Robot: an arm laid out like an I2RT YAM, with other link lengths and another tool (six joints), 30 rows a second.
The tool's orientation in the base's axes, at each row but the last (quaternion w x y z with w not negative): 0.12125, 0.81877, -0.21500, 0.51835; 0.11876, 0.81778, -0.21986, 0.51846; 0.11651, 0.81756, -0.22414, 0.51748; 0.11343, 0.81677, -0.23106, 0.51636; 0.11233, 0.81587, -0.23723, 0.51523
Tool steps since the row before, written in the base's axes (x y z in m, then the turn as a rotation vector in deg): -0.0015, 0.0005, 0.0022, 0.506, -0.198, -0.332; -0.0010, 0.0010, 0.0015, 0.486, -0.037, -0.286; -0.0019, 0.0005, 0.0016, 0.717, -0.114, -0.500; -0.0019, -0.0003, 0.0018, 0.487, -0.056, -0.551; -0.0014, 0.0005, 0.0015, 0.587, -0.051, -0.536
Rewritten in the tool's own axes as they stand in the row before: 0.0013, 0.0002, -0.0024, -0.067, -0.060, 0.630; 0.0007, -0.0004, -0.0019, -0.071, -0.193, 0.527; 0.0006, 0.0004, -0.0024, -0.160, -0.229, 0.836; 0.0010, 0.0011, -0.0022, -0.304, -0.163, 0.652; 0.0007, 0.0002, -0.0020, -0.256, -0.218, 0.722
